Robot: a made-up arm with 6 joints.
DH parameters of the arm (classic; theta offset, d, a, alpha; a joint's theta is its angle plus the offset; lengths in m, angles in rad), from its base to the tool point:
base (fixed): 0.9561 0 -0.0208 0
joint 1: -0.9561 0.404 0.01 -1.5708
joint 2: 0.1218 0 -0.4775 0
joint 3: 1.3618 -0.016 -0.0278 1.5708
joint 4: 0 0.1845 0.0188 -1.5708
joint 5: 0 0.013 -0.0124 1.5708
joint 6: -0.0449 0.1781 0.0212 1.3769
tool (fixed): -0.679 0.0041 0 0
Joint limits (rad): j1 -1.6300..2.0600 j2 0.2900..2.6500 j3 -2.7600..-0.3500 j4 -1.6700..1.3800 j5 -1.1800..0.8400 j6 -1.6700..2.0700
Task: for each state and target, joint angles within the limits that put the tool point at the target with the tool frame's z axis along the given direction. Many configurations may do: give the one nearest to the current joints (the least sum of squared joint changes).
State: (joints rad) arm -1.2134 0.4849 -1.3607 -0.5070 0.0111 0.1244
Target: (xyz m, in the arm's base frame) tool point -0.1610 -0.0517 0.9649 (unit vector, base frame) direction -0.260 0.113 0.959
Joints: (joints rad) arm -1.0203 0.7570 -1.4628 -1.0731 0.7728 -0.5471
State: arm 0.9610 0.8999 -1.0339 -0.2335 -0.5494 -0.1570
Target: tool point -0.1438 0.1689 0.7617 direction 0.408 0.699 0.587
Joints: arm 2.0172 1.2216 -0.4968 -0.5616 -0.7297 -0.1520
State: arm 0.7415 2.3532 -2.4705 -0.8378 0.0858 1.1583
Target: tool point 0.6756 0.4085 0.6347 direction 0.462 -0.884 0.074
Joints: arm 0.6682 2.6487 -2.7600 -1.4786 0.3690 1.4117
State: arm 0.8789 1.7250 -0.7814 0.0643 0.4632 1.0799
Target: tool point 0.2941 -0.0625 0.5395 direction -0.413 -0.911 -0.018
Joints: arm 0.0093 1.7909 -0.8222 -0.4622 0.6055 0.8758
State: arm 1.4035 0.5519 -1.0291 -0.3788 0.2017 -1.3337
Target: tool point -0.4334 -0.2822 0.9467 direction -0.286 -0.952 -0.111
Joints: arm 0.5046 0.2942 -1.7419 0.1138 -0.4188 -0.8547
